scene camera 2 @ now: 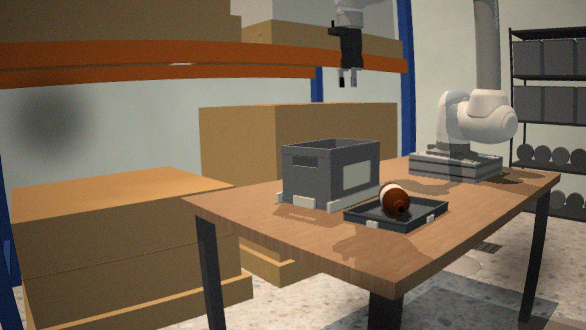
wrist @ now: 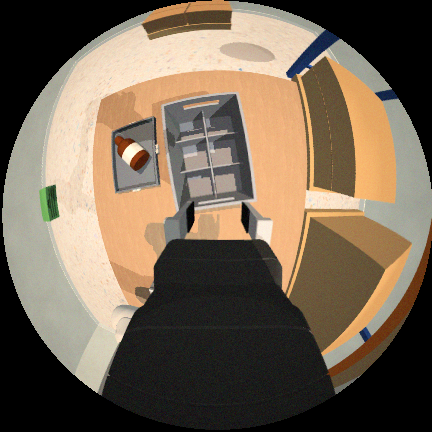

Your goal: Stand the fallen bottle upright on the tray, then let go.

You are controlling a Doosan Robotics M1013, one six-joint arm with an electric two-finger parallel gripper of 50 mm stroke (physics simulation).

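Places are measured from the arm's base along level axes (x ahead, y left, z up), in millimetres.
Where they show: gripper, fingertip midpoint: (scene camera 2: 347, 87) (wrist: 217, 210); arm's base, link origin: (scene camera 2: 452, 154).
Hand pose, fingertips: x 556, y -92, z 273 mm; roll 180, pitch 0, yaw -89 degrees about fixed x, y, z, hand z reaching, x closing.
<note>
Things, the pixels of their centre, and the offset from my fingertips. Level surfaces: height alone.
- brown bottle, body centre: (scene camera 2: 395, 201) (wrist: 127, 149) 307 mm left, 133 mm ahead, 310 mm down
- shallow dark grey tray, body centre: (scene camera 2: 398, 210) (wrist: 132, 154) 304 mm left, 114 mm ahead, 340 mm down
- tall grey crate, body centre: (wrist: 208, 151) (scene camera 2: 333, 170) 25 mm left, 97 mm ahead, 265 mm down
- wooden table, surface height: 353 mm down
A brown bottle (scene camera 2: 395, 200) (wrist: 132, 153) with a white label lies on its side in the shallow dark grey tray (scene camera 2: 378, 224) (wrist: 137, 189). In the wrist view its neck points to the upper left and its base to the lower right. In the scene view its neck end faces the camera. My gripper (scene camera 2: 348, 80) (wrist: 217, 210) is open and empty, high above the table. In the wrist view the bottle and tray lie to the upper left of the fingers.
A tall grey crate (scene camera 2: 306, 176) (wrist: 248, 150) with divided compartments stands beside the tray, held by pale corner blocks on the wooden table (scene camera 2: 240, 210) (wrist: 280, 150). Large cardboard boxes (scene camera 2: 335, 122) (wrist: 340, 280) stand beyond the table. An orange shelf beam (scene camera 2: 150, 58) runs behind the gripper.
</note>
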